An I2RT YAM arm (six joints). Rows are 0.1 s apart.
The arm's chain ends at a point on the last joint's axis. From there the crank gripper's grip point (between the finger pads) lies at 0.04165 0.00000 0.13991 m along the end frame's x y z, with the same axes.
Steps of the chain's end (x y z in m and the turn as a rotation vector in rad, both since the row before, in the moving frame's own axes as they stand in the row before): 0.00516, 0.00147, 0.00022, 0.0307, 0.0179, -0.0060; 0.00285, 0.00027, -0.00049, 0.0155, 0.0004, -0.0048; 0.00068, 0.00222, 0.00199, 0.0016, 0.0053, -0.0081; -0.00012, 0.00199, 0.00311, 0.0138, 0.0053, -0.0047; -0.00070, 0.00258, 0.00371, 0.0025, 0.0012, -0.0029; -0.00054, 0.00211, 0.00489, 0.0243, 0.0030, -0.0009; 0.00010, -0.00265, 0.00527, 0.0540, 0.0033, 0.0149; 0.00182, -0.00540, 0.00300, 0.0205, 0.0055, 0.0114; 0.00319, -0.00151, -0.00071, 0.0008, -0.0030, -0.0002; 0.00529, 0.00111, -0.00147, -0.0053, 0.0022, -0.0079
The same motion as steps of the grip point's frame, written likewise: 0.00764, -0.00307, -0.00062, 0.0307, 0.0179, -0.0060; 0.00290, -0.00210, -0.00053, 0.0155, 0.0004, -0.0048; 0.00142, 0.00166, 0.00177, 0.0016, 0.0053, -0.0081; 0.00062, -0.00014, 0.00287, 0.0138, 0.0053, -0.0047; -0.00053, 0.00211, 0.00366, 0.0025, 0.0012, -0.0029; -0.00012, -0.00133, 0.00472, 0.0243, 0.0030, -0.0009; 0.00061, -0.00957, 0.00494, 0.0540, 0.0033, 0.0149; 0.00260, -0.00779, 0.00274, 0.0205, 0.0055, 0.0114; 0.00277, -0.00163, -0.00059, 0.0008, -0.0030, -0.0002; 0.00560, 0.00152, -0.00156, -0.0053, 0.0022, -0.0079
